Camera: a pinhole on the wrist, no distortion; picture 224 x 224 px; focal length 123.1 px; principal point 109.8 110.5 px. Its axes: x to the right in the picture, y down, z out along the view. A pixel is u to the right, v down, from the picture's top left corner.
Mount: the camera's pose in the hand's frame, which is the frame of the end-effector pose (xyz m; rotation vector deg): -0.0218 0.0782 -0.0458 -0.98 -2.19 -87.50
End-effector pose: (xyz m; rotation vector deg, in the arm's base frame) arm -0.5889 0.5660 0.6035 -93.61 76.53 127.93
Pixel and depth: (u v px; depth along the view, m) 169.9 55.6 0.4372
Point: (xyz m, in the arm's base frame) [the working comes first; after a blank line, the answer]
In the camera's frame: 0.2135 -0.1950 0.4372

-0.7248 0.9980 0.7215
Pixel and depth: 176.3 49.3 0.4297
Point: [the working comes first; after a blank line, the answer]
In the camera's frame: 0.2321 -0.2136 0.4297

-0.7018 1.0128 0.7236
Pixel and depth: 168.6 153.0 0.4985
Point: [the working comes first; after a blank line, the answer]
In the camera's frame: 0.2381 0.1721 0.4985

-0.9299 0.8956 0.4272
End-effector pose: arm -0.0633 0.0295 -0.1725 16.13 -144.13 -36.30
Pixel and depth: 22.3 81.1 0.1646
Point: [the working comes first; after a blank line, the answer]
In the camera's frame: -0.1170 -0.0393 0.1646

-0.0811 0.2675 -0.1907
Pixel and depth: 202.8 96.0 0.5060
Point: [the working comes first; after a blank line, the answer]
In the camera's frame: 0.3823 -0.0596 0.5060

-0.2368 -0.0180 -0.7011
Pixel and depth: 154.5 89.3 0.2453
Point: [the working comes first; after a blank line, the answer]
In the camera's frame: 0.0891 -0.0422 0.2453

-0.1182 0.1232 -0.3543
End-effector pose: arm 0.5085 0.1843 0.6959 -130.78 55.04 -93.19
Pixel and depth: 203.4 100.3 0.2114
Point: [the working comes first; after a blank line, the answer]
In the camera's frame: 0.1607 -0.0175 0.2114

0.6851 0.2270 0.6393
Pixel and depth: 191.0 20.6 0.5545
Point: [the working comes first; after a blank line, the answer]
In the camera's frame: 0.3658 -0.4050 0.5545

1.0039 0.5421 0.3094
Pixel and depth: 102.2 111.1 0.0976
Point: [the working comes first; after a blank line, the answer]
In the camera's frame: -0.0060 0.0005 0.0976

0.5154 0.1188 0.6151
